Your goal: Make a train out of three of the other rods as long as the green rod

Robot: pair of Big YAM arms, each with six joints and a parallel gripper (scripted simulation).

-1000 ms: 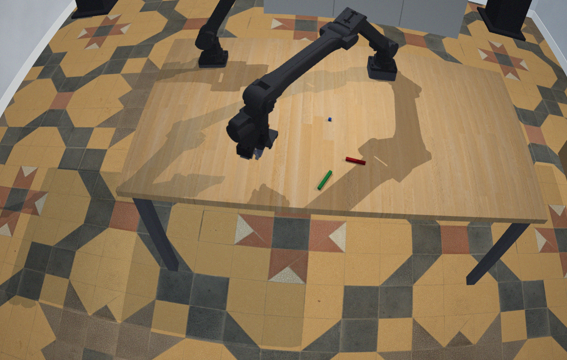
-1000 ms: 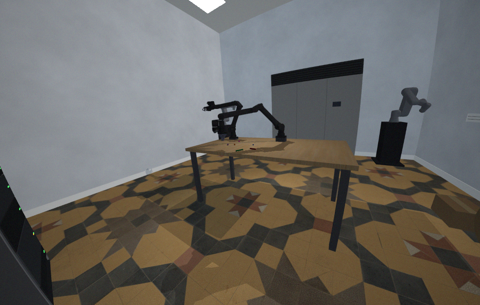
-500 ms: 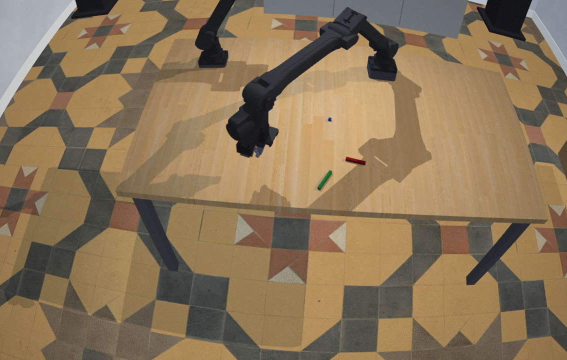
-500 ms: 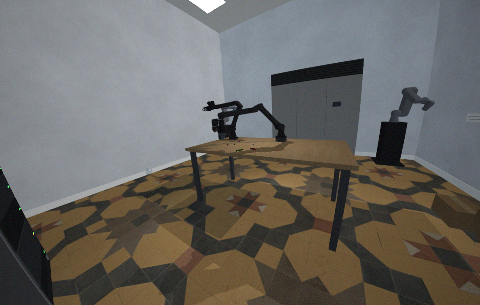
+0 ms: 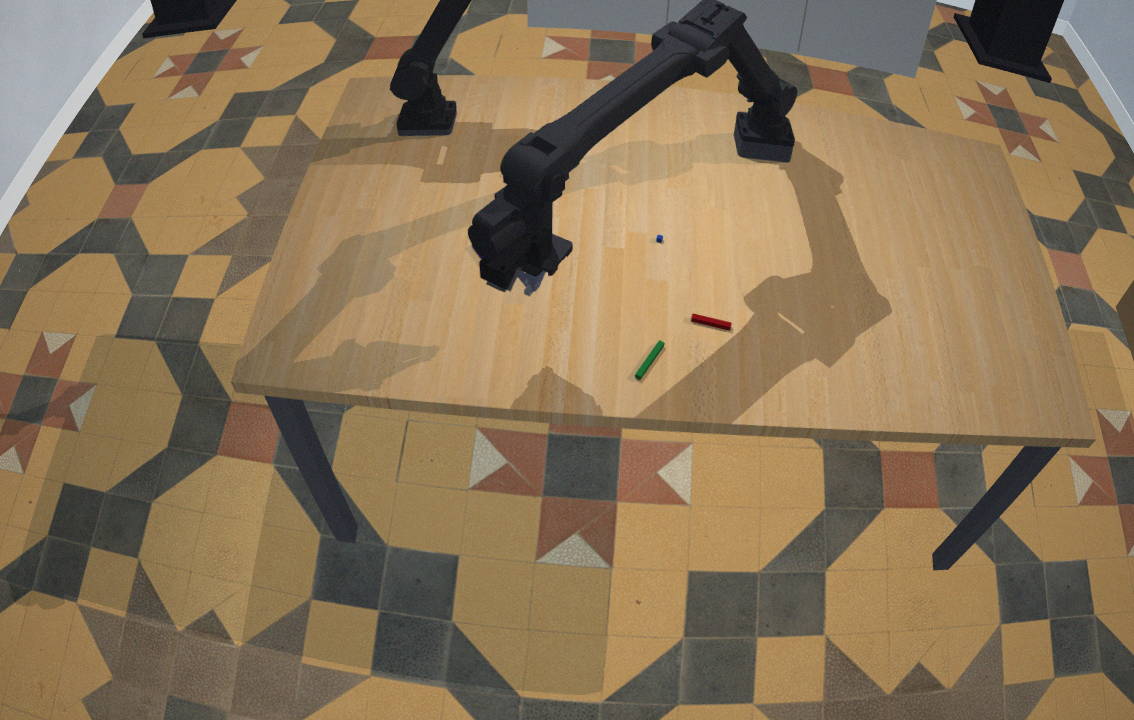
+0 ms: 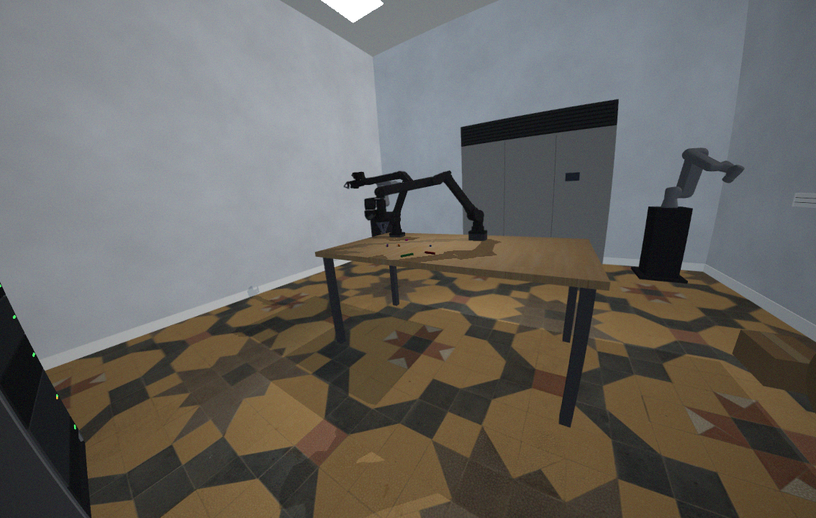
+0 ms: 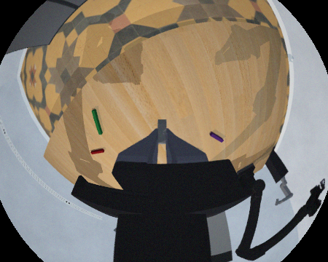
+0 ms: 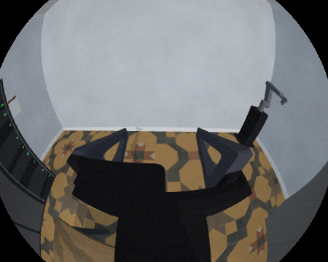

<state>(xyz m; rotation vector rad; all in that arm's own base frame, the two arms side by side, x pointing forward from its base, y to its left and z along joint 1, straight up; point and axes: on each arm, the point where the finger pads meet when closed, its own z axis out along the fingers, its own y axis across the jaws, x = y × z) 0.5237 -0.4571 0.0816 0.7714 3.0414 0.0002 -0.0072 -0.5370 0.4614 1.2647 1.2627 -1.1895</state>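
Right now my left hand is 23 cm past the blue rod, 20 cm to the right of it and 12 cm above it. Also, from my left hand: green rod 19 cm to the left, 12 cm below, 4 cm ahead; purple rod 17 cm behind, 12 cm below, 11 cm to the right; grey rod right at my left hand.
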